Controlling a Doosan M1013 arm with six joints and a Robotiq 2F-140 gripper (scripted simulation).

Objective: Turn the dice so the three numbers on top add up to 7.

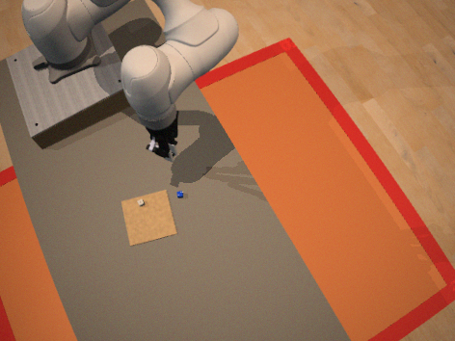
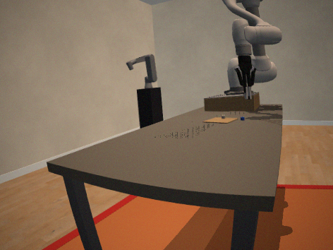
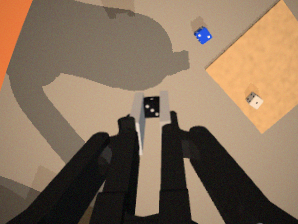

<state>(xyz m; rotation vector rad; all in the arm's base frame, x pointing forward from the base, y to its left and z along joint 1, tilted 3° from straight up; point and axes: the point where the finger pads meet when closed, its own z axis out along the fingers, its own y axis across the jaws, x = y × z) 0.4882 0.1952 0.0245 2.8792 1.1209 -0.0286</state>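
The tan mat is 110 mm ahead of my hand, 130 mm to the right of it and 130 mm below it. Also, from my hand: black die (30 mm below); white die (70 mm ahead, 130 mm to the right, 120 mm below); blue die (80 mm ahead, 10 mm to the right, 130 mm below).
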